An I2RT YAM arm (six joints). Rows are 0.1 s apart.
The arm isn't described. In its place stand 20 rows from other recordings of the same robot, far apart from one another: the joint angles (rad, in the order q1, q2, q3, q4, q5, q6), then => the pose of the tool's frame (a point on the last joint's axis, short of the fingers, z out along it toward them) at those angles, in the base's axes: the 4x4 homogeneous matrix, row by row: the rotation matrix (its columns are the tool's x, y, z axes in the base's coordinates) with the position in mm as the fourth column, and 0 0 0 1 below.
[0.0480, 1.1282, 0.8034, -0.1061, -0.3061, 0.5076] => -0.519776 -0.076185 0.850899 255.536; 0.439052 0.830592 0.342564 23.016; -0.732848 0.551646 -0.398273 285.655; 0 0 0 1
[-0.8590, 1.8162, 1.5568, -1.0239, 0.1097, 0.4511] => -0.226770 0.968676 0.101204 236.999; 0.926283 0.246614 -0.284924 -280.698; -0.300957 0.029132 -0.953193 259.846; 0 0 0 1
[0.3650, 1.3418, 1.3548, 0.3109, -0.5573, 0.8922] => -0.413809 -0.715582 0.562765 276.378; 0.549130 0.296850 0.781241 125.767; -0.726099 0.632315 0.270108 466.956; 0 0 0 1
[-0.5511, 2.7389, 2.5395, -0.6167, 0.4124, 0.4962] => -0.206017 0.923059 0.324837 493.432; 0.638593 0.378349 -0.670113 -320.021; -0.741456 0.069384 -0.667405 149.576; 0 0 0 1
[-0.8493, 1.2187, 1.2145, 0.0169, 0.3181, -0.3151] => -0.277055 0.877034 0.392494 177.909; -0.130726 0.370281 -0.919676 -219.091; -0.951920 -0.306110 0.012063 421.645; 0 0 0 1
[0.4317, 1.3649, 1.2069, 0.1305, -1.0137, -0.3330] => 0.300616 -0.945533 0.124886 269.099; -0.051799 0.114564 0.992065 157.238; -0.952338 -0.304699 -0.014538 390.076; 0 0 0 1
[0.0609, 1.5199, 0.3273, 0.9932, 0.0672, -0.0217] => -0.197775 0.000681 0.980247 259.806; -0.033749 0.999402 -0.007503 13.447; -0.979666 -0.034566 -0.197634 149.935; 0 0 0 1
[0.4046, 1.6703, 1.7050, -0.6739, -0.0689, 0.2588] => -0.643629 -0.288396 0.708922 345.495; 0.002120 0.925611 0.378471 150.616; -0.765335 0.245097 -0.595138 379.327; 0 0 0 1
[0.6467, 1.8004, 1.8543, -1.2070, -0.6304, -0.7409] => -0.080910 -0.992310 -0.093669 277.200; -0.744257 -0.002361 0.667889 235.584; -0.662975 0.123753 -0.738343 349.762; 0 0 0 1
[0.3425, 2.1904, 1.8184, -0.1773, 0.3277, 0.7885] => -0.388782 0.306937 0.868699 489.142; 0.574341 0.817992 -0.031977 162.240; -0.720403 0.486497 -0.494307 239.038; 0 0 0 1
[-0.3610, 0.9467, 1.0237, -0.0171, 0.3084, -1.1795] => -0.551784 0.288235 0.782595 195.558; -0.733163 0.279608 -0.619912 -85.382; -0.397500 -0.915827 0.057040 412.864; 0 0 0 1
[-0.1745, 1.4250, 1.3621, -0.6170, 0.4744, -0.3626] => -0.757777 0.251864 0.601945 304.540; -0.186810 0.800149 -0.569968 -70.201; -0.625200 -0.544358 -0.559284 352.746; 0 0 0 1
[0.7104, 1.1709, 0.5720, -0.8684, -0.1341, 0.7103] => -0.999935 -0.006245 -0.009572 121.749; -0.007766 0.985735 0.168125 111.010; 0.008386 0.168189 -0.985719 159.420; 0 0 0 1
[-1.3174, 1.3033, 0.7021, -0.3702, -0.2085, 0.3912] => 0.158612 0.927412 0.338747 69.204; 0.875546 0.026464 -0.482410 -237.840; -0.456357 0.373104 -0.807794 189.155; 0 0 0 1
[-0.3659, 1.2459, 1.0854, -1.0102, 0.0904, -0.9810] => -0.801772 -0.498301 0.329937 213.439; -0.579132 0.784114 -0.223093 -85.221; -0.147541 -0.369947 -0.917263 282.955; 0 0 0 1
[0.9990, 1.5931, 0.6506, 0.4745, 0.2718, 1.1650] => -0.721508 -0.044303 0.690987 178.540; 0.514319 0.633849 0.577677 259.789; -0.463574 0.772187 -0.434542 165.639; 0 0 0 1
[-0.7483, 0.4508, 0.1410, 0.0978, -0.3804, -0.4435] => -0.296228 0.264196 0.917851 110.610; -0.268648 0.899138 -0.345513 -84.656; -0.916557 -0.348929 -0.195374 188.448; 0 0 0 1
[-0.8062, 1.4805, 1.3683, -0.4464, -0.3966, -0.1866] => -0.441943 0.363205 0.820225 243.189; 0.213529 0.930677 -0.297063 -233.657; -0.871259 0.043857 -0.488861 351.994; 0 0 0 1
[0.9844, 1.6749, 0.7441, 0.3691, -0.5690, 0.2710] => -0.539370 -0.840321 -0.054232 166.569; -0.404339 0.201960 0.892033 285.388; -0.738641 0.503064 -0.448705 160.002; 0 0 0 1
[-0.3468, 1.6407, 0.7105, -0.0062, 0.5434, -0.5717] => -0.950375 0.077201 0.301375 271.081; -0.148971 0.737511 -0.658699 -117.542; -0.273119 -0.670907 -0.689412 132.147; 0 0 0 1
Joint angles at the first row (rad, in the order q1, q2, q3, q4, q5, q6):
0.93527 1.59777 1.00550 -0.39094 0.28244 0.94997
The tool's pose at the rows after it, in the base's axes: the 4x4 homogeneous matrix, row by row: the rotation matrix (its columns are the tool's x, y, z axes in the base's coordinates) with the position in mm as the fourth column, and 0 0 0 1 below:
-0.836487 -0.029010 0.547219 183.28; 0.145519 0.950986 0.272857 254.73; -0.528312 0.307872 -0.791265 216.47; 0 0 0 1
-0.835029 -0.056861 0.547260 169.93; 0.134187 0.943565 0.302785 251.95; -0.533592 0.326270 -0.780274 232.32; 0 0 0 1
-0.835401 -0.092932 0.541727 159.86; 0.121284 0.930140 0.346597 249.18; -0.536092 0.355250 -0.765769 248.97; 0 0 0 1
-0.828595 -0.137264 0.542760 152.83; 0.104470 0.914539 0.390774 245.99; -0.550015 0.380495 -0.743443 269.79; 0 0 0 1
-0.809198 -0.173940 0.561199 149.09; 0.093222 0.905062 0.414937 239.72; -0.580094 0.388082 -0.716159 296.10; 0 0 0 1
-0.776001 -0.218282 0.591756 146.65; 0.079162 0.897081 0.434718 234.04; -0.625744 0.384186 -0.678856 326.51; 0 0 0 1
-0.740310 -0.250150 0.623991 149.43; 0.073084 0.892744 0.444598 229.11; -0.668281 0.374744 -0.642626 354.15; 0 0 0 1
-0.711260 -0.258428 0.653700 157.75; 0.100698 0.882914 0.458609 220.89; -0.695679 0.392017 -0.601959 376.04; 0 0 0 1
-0.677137 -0.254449 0.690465 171.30; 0.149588 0.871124 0.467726 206.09; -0.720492 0.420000 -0.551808 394.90; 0 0 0 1
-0.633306 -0.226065 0.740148 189.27; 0.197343 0.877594 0.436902 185.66; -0.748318 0.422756 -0.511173 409.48; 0 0 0 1
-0.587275 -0.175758 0.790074 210.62; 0.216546 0.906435 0.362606 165.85; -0.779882 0.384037 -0.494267 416.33; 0 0 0 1
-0.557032 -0.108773 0.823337 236.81; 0.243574 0.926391 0.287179 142.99; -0.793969 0.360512 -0.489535 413.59; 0 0 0 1
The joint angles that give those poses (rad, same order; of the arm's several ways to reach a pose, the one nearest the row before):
0.98151 1.53872 1.01206 -0.45312 0.30813 0.95212
1.01304 1.47892 1.01617 -0.49701 0.30895 0.95835
1.03514 1.42578 1.02913 -0.53046 0.29312 0.95283
1.04876 1.37761 1.06163 -0.56820 0.27922 0.92957
1.04974 1.33350 1.11989 -0.62848 0.28397 0.89376
1.04927 1.30341 1.20308 -0.69033 0.30104 0.84176
1.03298 1.29700 1.29433 -0.73897 0.31325 0.78620
0.98924 1.29096 1.36037 -0.75078 0.29874 0.74743
0.91180 1.27679 1.40423 -0.73563 0.26249 0.70651
0.80697 1.26872 1.44061 -0.72525 0.23447 0.65679
0.69752 1.28260 1.47129 -0.72136 0.23163 0.59209
0.56920 1.30474 1.47131 -0.68997 0.20324 0.54218

